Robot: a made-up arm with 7 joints. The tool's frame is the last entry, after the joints.
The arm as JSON. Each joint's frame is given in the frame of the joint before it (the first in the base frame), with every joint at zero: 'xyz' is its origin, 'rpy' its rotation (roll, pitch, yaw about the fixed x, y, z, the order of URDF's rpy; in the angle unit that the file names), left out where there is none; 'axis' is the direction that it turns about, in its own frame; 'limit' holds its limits. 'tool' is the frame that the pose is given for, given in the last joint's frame.
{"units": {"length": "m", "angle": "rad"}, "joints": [
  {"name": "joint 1", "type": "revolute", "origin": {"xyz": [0.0, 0.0, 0.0]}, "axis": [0.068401, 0.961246, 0.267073], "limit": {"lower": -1.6, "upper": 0.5}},
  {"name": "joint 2", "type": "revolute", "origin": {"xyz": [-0.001, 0.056, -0.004]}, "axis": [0.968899, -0.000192, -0.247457], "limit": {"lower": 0.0, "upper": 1.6}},
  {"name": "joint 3", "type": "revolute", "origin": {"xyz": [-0.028, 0.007, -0.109]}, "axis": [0.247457, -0.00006, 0.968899], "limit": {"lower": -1.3, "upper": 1.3}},
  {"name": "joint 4", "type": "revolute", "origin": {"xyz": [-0.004, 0.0, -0.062]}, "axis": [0.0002, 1.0, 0.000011], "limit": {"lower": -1.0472, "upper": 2.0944}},
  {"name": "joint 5", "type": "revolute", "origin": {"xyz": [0.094, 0.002, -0.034]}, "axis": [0.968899, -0.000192, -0.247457], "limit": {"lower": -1.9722, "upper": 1.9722}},
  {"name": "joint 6", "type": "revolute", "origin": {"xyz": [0.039, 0.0, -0.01]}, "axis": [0.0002, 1.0, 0.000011], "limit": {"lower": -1.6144, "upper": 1.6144}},
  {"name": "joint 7", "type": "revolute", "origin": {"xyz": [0.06, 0.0, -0.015]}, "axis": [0.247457, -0.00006, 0.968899], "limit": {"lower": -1.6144, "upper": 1.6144}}
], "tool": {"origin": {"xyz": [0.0, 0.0, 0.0], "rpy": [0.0, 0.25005, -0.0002]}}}
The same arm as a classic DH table. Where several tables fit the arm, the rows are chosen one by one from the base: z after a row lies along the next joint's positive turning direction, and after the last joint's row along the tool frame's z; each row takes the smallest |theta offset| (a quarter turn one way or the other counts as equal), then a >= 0, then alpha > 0; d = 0 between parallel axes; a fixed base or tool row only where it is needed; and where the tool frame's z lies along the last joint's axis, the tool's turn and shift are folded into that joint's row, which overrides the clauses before.
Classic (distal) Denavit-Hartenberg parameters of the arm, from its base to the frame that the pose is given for. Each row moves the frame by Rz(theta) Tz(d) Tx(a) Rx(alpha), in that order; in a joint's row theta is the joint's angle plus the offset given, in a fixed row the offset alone. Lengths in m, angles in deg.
base (fixed): theta0 -4.07; d 0.0000; a 0.0000; alpha -74.51
joint 1: theta0 -75.12; d 0.0527; a -0.0194; alpha -90.00
joint 2: theta0 74.00; d -0.0001; a -0.0070; alpha 90.00
joint 3: theta0 90.00; d -0.1736; a 0.0115; alpha -90.00
joint 4: theta0 90.00; d 0.0020; a 0.0097; alpha 90.00
joint 5: theta0 0.00; d 0.1398; a 0.0000; alpha -90.00
joint 6: theta0 -90.00; d 0.0000; a 0.0618; alpha 90.00
joint 7: theta0 0.00; d 0.0003; a 0.0000; alpha 0.00
Joint limits (deg, base to tool): -91.67..28.65 0.00..91.67 -74.48..74.48 -60.00..120.00 -113.00..113.00 -92.50..92.50 -92.50..92.50

